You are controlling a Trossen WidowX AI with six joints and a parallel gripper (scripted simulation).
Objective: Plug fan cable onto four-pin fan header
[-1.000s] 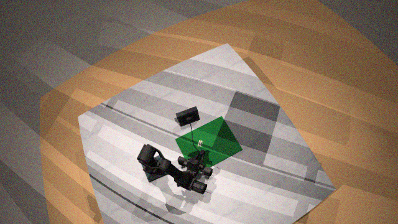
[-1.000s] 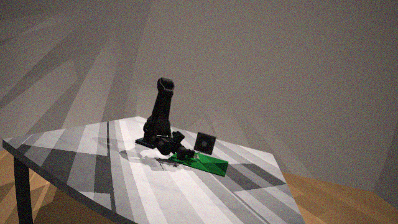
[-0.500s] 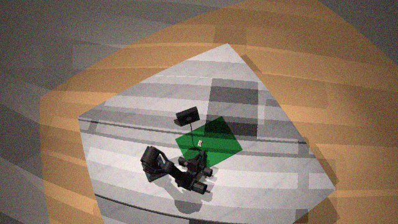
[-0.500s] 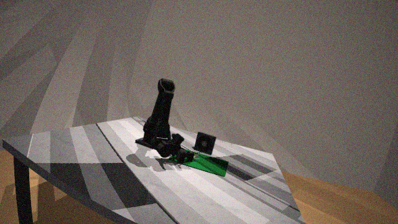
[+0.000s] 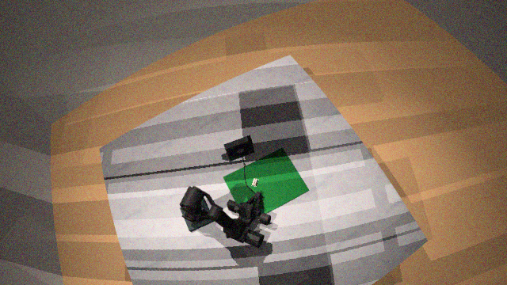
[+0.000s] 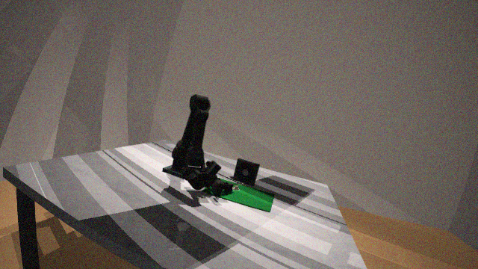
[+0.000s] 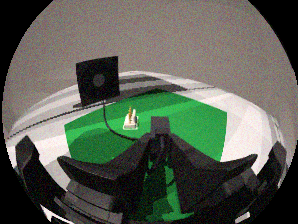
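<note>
My gripper tip is 10 mm above the dark plug. The rest, counted from my gripper tip: black fan: 220 mm to the left, 50 mm ahead, 20 mm above; green board: 60 mm ahead, 50 mm below, 40 mm to the left.
</note>
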